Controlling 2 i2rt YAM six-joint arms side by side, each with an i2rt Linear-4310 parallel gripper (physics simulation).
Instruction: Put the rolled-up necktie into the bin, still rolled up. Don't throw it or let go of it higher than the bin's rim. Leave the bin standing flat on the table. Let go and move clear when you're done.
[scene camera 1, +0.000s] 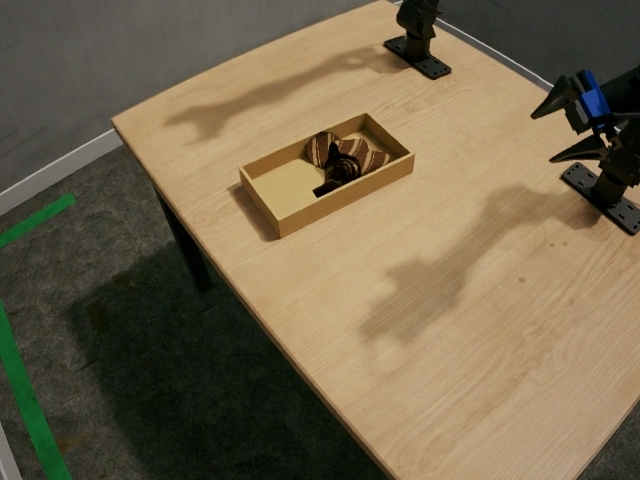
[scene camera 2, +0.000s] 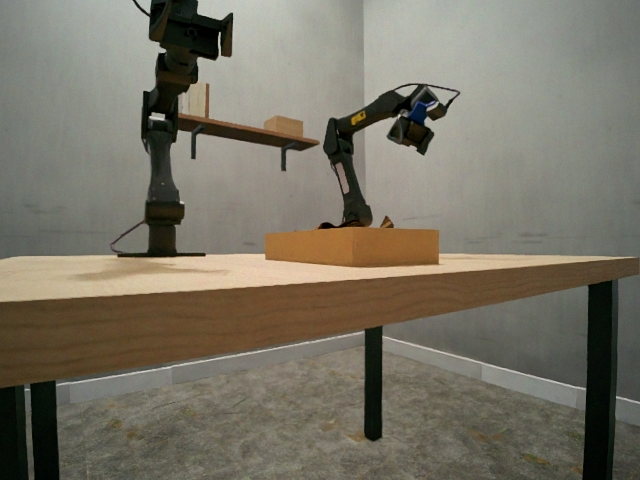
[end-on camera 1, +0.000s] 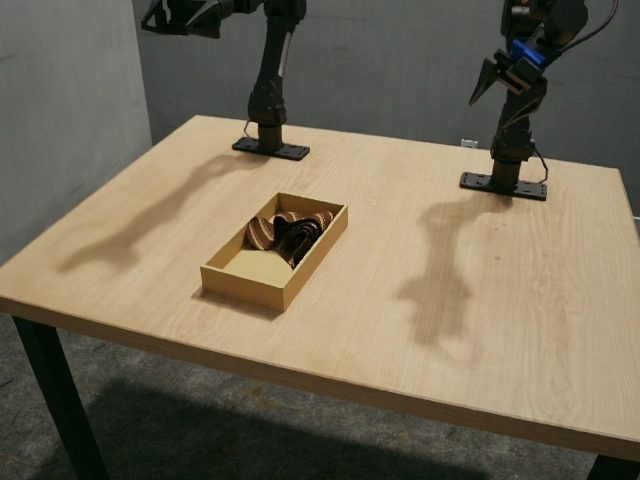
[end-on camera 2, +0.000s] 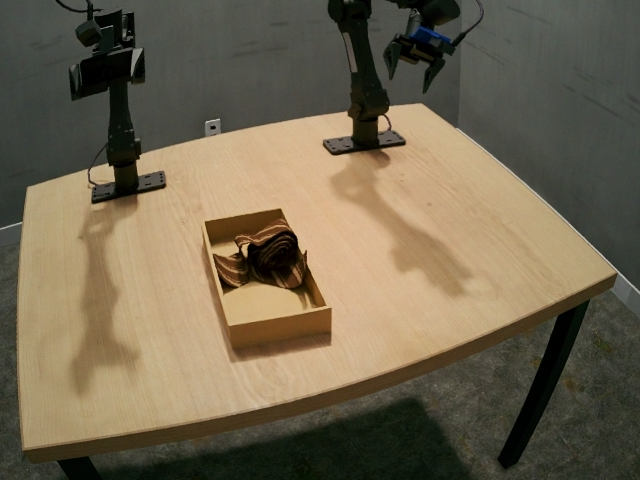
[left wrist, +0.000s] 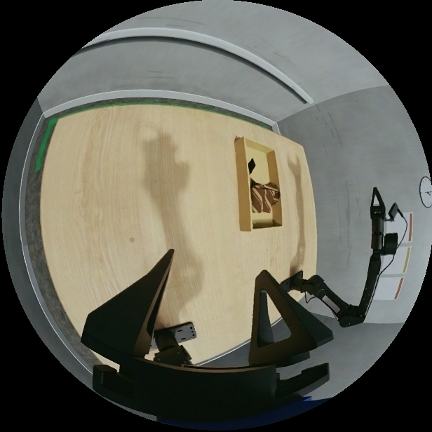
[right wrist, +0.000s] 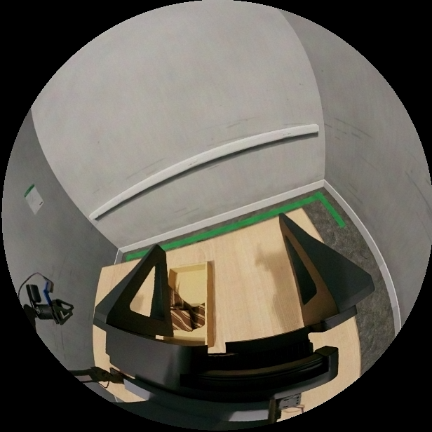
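Observation:
The brown striped necktie (scene camera 1: 343, 167) (scene camera 2: 386, 223) (end-on camera 1: 297, 232) (end-on camera 2: 273, 249) (left wrist: 265, 197) (right wrist: 187, 317) lies inside the shallow tan bin (scene camera 1: 346, 195) (scene camera 2: 310, 249) (end-on camera 1: 242, 288) (end-on camera 2: 281, 329) (left wrist: 244, 200) (right wrist: 210, 300). A coil of it stays rolled, with loose striped stretches either side; parts rise slightly above the rim in scene camera 2. The bin stands flat on the table. My left gripper (scene camera 1: 541, 139) (end-on camera 1: 487, 116) (end-on camera 2: 407, 85) (left wrist: 218, 266) is open and empty, high above the table, well apart from the bin. My right gripper (end-on camera 2: 107, 86) (right wrist: 214, 235) is open and empty, also raised and clear of it.
The wooden table (scene camera 1: 320, 289) (end-on camera 1: 361, 320) (end-on camera 2: 392, 330) carries both arms' black base plates (end-on camera 1: 271, 149) (end-on camera 1: 502, 187). In scene camera 2, a wall shelf (scene camera 2: 248, 131) holding a small box (scene camera 2: 284, 125) shows behind the arms. Arm shadows fall on the table.

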